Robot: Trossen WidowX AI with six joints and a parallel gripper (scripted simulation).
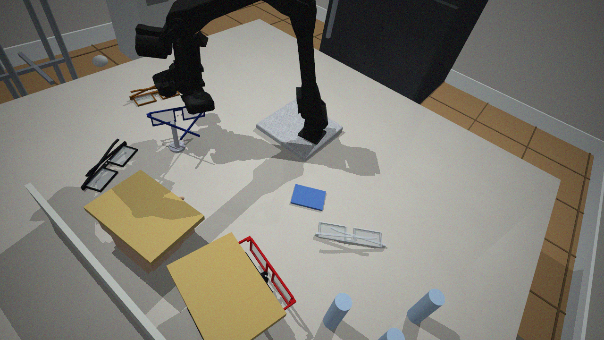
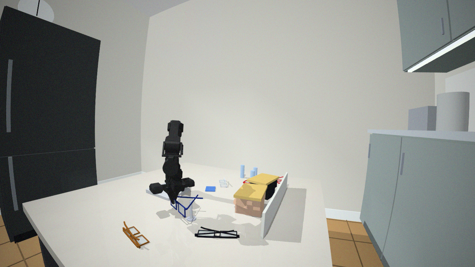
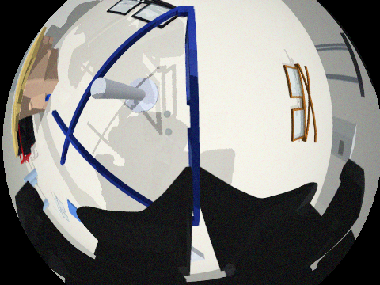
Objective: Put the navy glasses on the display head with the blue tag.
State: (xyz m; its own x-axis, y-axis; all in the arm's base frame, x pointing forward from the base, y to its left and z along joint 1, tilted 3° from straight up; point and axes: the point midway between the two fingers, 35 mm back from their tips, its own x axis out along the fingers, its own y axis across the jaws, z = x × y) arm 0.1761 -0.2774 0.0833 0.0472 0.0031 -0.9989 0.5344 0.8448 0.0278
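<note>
My gripper tip is now 80 mm short of the grey post stand, 40 mm above it and 10 mm to the right of it. Round my gripper tip: white panel 440 mm ahead, 250 mm to the left, 10 mm below; blue card 380 mm to the left, 60 mm below, 20 mm ahead; skin-coloured display head 280 mm ahead, 170 mm to the left.
</note>
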